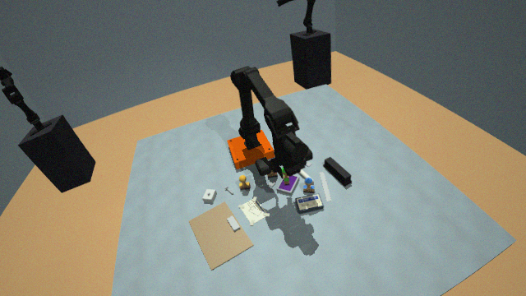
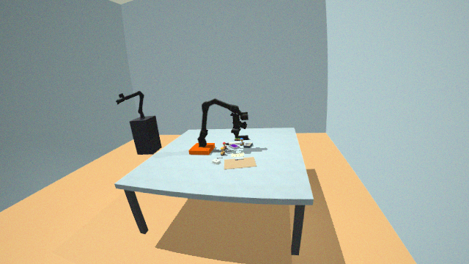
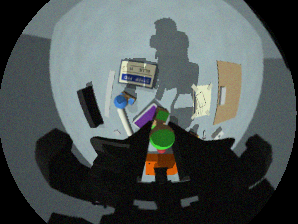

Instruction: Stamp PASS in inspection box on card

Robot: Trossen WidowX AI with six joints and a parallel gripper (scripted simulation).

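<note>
The purple ink pad lies 90 mm below my gripper tip, 40 mm behind it and 20 mm to the left of it. Also, from my gripper tip: blue stamp 80 mm below, 70 mm to the left, 30 mm ahead; then green stamp right at my gripper tip; then blue-and-white box 90 mm ahead, 80 mm below, 40 mm to the left.
</note>
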